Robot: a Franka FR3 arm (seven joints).
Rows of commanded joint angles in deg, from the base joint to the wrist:
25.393, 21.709, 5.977, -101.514, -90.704, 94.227, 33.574
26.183, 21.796, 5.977, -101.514, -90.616, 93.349, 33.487
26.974, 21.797, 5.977, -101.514, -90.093, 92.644, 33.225
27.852, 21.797, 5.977, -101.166, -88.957, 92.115, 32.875
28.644, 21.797, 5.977, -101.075, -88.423, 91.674, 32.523
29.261, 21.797, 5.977, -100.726, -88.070, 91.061, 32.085
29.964, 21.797, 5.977, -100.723, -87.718, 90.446, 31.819
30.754, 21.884, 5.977, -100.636, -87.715, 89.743, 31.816
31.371, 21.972, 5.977, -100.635, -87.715, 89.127, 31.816
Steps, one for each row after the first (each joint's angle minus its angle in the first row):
0.790, 0.087, 0.000, 0.000, 0.088, -0.878, -0.087
1.581, 0.088, 0.000, 0.000, 0.611, -1.583, -0.349
2.459, 0.088, 0.000, 0.348, 1.747, -2.112, -0.699
3.251, 0.088, 0.000, 0.439, 2.281, -2.553, -1.051
3.868, 0.088, 0.000, 0.788, 2.634, -3.166, -1.489
4.571, 0.088, 0.000, 0.791, 2.986, -3.781, -1.755
5.361, 0.175, 0.000, 0.878, 2.989, -4.484, -1.758
5.978, 0.263, 0.000, 0.879, 2.989, -5.100, -1.758

